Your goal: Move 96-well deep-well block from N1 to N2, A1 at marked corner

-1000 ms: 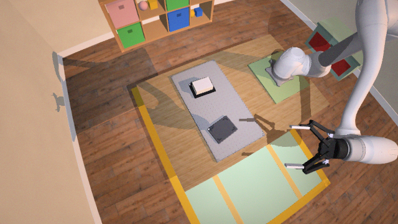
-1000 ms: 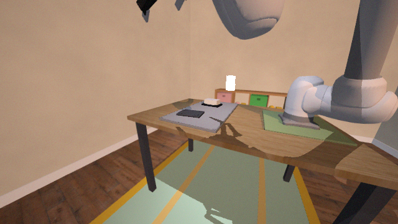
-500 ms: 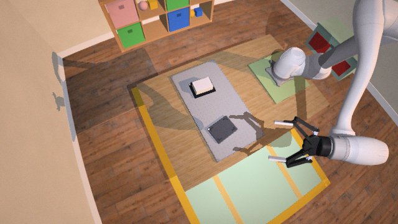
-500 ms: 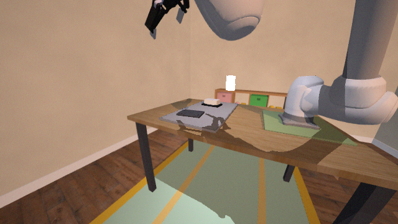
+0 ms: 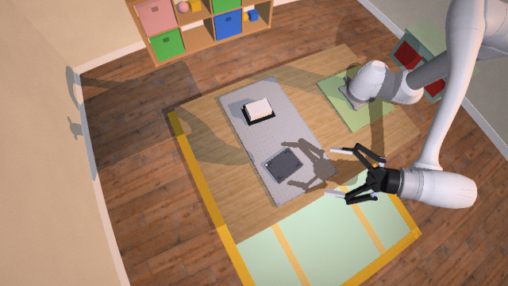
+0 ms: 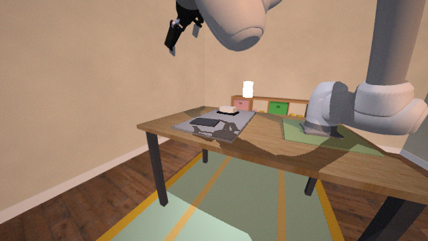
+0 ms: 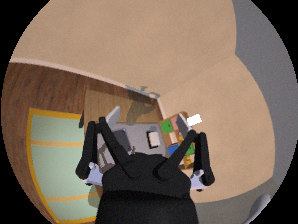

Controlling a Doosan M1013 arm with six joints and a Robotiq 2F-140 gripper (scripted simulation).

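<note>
Right now the white deep-well block is 50 cm to the right of my hand, 39 cm below it and 5 cm behind it. The rest, counted from my hand: dark nest N2: 42 cm below, 17 cm to the right, 1 cm behind; nest n1: 50 cm to the right, 42 cm below, 4 cm behind.
</note>
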